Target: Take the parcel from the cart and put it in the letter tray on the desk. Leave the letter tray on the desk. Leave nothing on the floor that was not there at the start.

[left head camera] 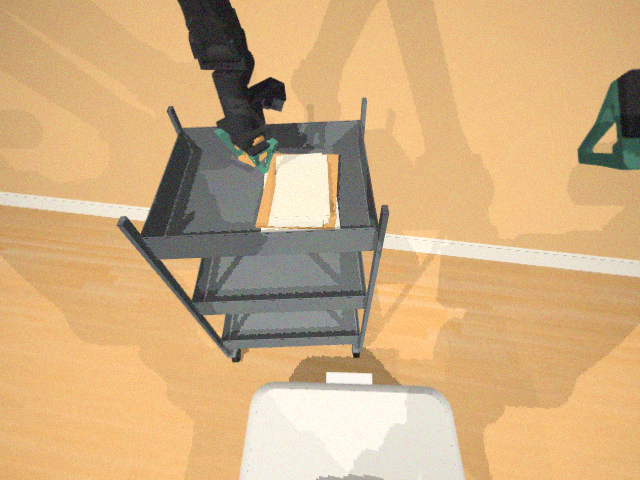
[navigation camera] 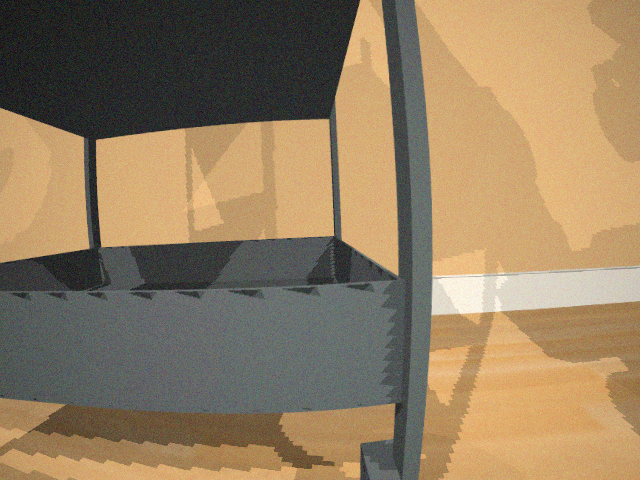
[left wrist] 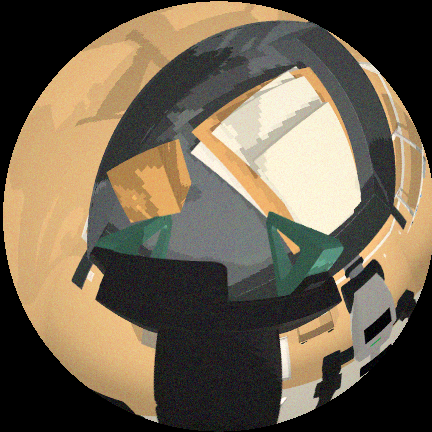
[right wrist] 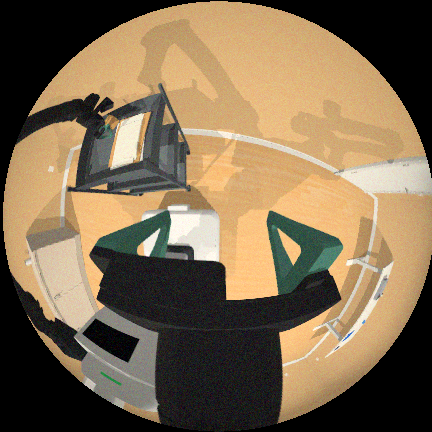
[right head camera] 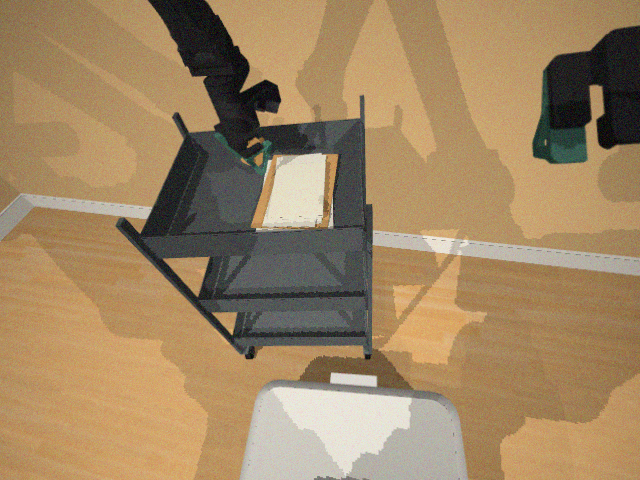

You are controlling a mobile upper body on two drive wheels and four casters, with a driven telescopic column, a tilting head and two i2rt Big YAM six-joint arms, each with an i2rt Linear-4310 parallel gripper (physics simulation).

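Frame: origin at the left arm's base, x left, y back, z up, level; metres.
Where they show: left gripper, fingertip midpoint: (left head camera: 252, 163) (left wrist: 218, 216) (right wrist: 107, 131) (right head camera: 252, 165); right gripper, fingertip midpoint: (left head camera: 635, 153) (right wrist: 218, 215) (right head camera: 598, 145).
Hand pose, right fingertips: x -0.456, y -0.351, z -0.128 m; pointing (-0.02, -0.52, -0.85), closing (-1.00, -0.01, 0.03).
Note:
Each offset is from my right fingertips to the top centre of the thing.
The parcel, a small orange-brown box {dx +0.477, dy -0.392, dz -0.267 m} (left head camera: 246, 160) (left wrist: 145, 185) (right wrist: 112, 120), lies in the top tray of the dark grey cart (left head camera: 258, 246) (right head camera: 258, 245) (navigation camera: 206, 351), left of a paper stack. My left gripper (left head camera: 252, 161) (left wrist: 218, 216) is open and empty, low over the tray. In the left wrist view the parcel is just beyond its left finger, not between the fingers; whether they touch is unclear. In the head views the gripper partly hides the parcel. My right gripper (right wrist: 218, 215) is open and empty, in the air right of the cart. The letter tray does not show.
White sheets and orange-brown envelopes {dx +0.344, dy -0.263, dz -0.299 m} (left head camera: 299, 191) (right head camera: 297, 191) (left wrist: 310, 160) lie stacked in the top tray. Raised tray walls and corner posts surround them. My white base (left head camera: 351, 434) is in front of the cart. A beige cabinet (right wrist: 62, 280) stands at the left of the right wrist view.

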